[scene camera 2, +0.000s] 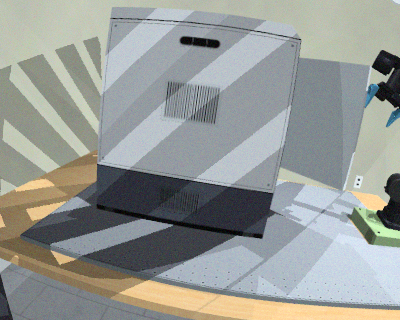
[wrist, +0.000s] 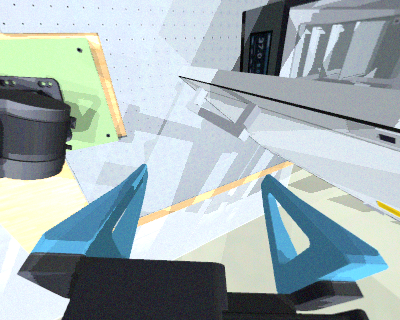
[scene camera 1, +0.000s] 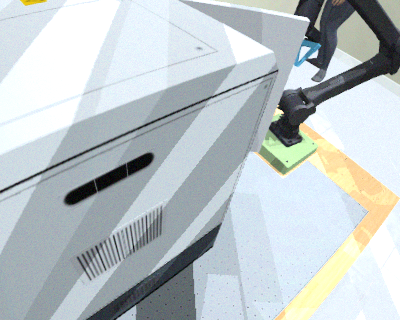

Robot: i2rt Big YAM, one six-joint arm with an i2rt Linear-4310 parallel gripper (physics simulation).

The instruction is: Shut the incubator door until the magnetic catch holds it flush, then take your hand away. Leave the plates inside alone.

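Frame: origin at the arm's base, x ahead, y left, z up, level; millimetres.
Seen in the pictures: gripper, between the fingertips: (scene camera 2: 375,117) (wrist: 207,174); arm's base, origin of its link: (scene camera 2: 390,222) (wrist: 38,111) (scene camera 1: 284,133).
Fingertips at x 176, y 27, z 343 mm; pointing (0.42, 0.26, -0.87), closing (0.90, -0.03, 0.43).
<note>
Pixels of each thing's middle, then the offset from my fingertips to it. "pt": a spot on its surface instead. Level surfaces: height alone.
- grey handle, a spot on its surface: (wrist: 245,119) pt dy +28, dx +72, dz -47 mm
- 37 0 display, a spot on its surface: (wrist: 260,52) pt dy +118, dx +306, dz -295 mm
- perforated grey board, height of its surface: dz -375 mm
The white incubator (scene camera 1: 165,120) (scene camera 2: 145,110) stands with its back to both scene cameras. Its door (scene camera 1: 272,32) (scene camera 2: 325,115) (wrist: 320,145) is open, swung well out from the cabinet. In the wrist view a grey handle (wrist: 245,119) shows on the door's outer face, and the 37.0 display (wrist: 260,52) and pale plates (wrist: 322,50) show inside, beyond the door. My gripper (scene camera 2: 378,115) (wrist: 207,174) is open and empty, raised off the door's outer side, apart from the door. In scene camera 1 the door partly hides the blue fingers.
The arm's base stands on a green block (scene camera 1: 300,150) (scene camera 2: 372,230) (wrist: 95,115) near the door's free edge. A perforated grey board (scene camera 1: 300,215) (scene camera 2: 210,275) lies under the incubator, with a wooden table rim (scene camera 1: 320,280) (scene camera 2: 175,295). A person's legs (scene camera 1: 330,37) show behind the arm.
</note>
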